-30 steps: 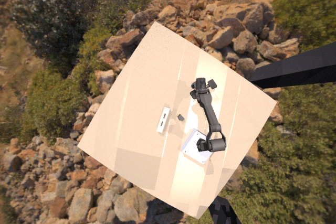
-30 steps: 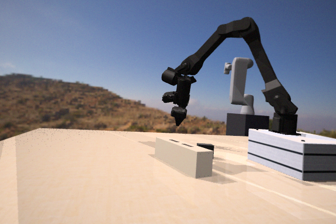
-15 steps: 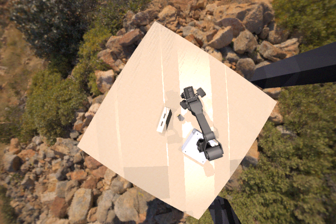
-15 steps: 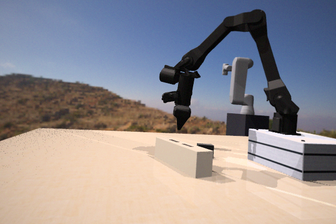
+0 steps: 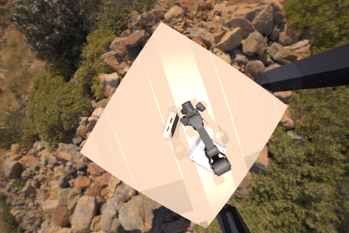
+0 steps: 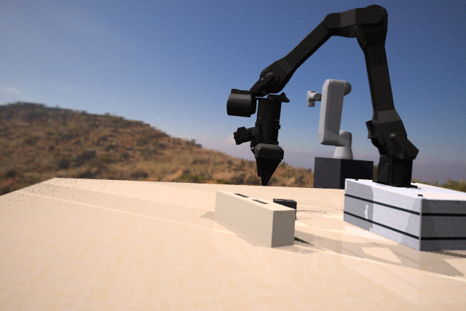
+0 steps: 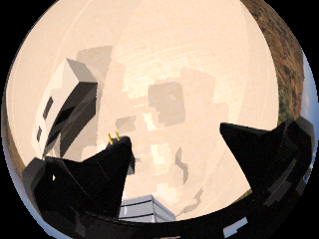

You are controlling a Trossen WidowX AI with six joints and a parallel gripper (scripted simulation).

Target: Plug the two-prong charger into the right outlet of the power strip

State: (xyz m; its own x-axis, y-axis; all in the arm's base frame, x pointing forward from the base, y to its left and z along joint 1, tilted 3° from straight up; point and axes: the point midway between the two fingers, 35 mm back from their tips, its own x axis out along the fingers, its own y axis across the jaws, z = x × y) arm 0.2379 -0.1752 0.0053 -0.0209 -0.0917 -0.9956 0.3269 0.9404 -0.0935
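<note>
Right now my gripper tip is 8 cm to the right of the black two-prong charger and 5 cm above it.
</note>
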